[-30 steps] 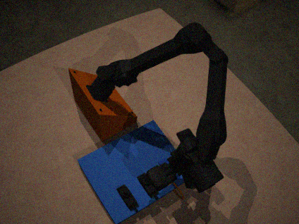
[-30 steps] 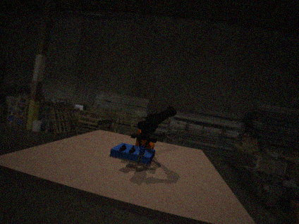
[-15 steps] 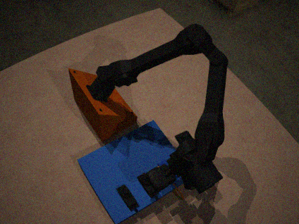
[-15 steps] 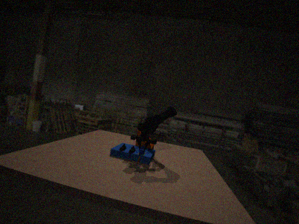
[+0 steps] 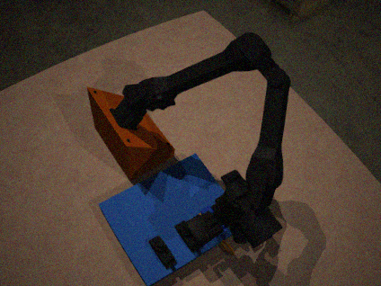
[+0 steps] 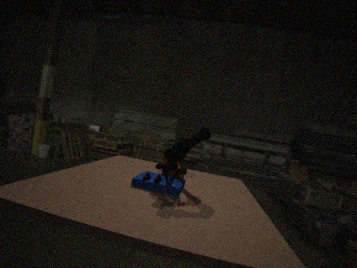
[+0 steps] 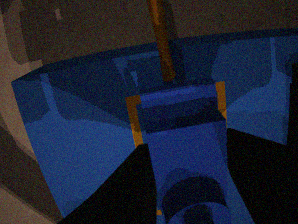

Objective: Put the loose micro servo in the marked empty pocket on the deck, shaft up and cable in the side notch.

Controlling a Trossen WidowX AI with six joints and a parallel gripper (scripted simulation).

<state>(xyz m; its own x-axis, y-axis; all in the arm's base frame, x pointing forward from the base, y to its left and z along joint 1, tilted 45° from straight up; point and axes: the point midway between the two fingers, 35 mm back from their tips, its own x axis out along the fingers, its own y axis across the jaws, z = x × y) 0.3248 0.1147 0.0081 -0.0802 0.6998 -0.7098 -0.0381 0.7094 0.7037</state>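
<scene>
Now: the blue robot deck 120 mm behind my gripper tip, 80 mm to the right of it and 40 mm below it.
</scene>
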